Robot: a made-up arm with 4 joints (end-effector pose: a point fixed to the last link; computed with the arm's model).
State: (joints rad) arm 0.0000 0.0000 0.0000 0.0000
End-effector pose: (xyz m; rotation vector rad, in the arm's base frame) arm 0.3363 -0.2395 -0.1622 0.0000 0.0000 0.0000
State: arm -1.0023 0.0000 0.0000 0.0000
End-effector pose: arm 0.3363 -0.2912 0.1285 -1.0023 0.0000 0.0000
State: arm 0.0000 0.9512 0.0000 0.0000
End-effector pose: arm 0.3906 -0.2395 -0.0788 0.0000 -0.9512 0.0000
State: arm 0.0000 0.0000 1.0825 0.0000
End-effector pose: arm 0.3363 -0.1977 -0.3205 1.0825 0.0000 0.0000
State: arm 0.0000 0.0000 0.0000 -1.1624
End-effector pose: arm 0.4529 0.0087 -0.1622 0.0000 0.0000 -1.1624
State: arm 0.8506 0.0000 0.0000 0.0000
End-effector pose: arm 0.3363 -0.0133 -0.2767 0.8506 0.0000 0.0000
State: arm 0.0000 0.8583 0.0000 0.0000
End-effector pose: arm 0.3891 -0.2395 -0.0888 0.0000 -0.8583 0.0000
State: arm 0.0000 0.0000 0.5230 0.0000
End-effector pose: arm 0.3363 -0.2413 -0.2444 0.5230 0.0000 0.0000
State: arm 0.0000 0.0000 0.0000 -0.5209
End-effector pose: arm 0.3515 -0.1118 -0.1622 0.0000 0.0000 -0.5209
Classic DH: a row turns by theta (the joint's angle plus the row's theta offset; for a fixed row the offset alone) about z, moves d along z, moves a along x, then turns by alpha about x. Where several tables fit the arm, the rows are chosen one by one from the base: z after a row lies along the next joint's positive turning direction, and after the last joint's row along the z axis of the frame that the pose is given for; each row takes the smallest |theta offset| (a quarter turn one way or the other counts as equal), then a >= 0, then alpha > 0; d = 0 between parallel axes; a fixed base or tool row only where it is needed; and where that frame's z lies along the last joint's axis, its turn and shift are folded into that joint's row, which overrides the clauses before.
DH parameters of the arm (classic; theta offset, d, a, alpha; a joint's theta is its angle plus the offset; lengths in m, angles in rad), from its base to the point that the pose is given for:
base (fixed): 1.5708 0.0303 0 1.5708
joint 1: -1.5708 0.2825 0.0981 1.5708
joint 2: 0 0.0869 0.1388 -1.5708
joint 3: -1.5708 0.301 0.1172 1.5708
joint 4: -1.4286 0 0.2497 0
tool (fixed): 2.9994 0.0444 0 0

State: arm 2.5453 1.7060 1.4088 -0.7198
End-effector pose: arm 0.3818 0.1011 -0.0481 -2.0092 0.9712 0.7330
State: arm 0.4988 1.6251 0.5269 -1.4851
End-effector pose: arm 0.3062 -0.0711 0.1603 1.8297 -0.7589 -0.9839
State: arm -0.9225 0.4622 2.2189 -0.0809
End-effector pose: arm 0.4498 -0.2789 -0.1279 1.2668 0.0512 0.4260
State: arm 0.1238 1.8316 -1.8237 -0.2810
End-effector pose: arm 0.3362 -0.0196 -0.0005 -1.0339 -1.3378 -1.8674
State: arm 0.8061 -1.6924 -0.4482 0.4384
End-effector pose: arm 0.2826 -0.0676 -0.3161 0.5869 1.3451 1.3560
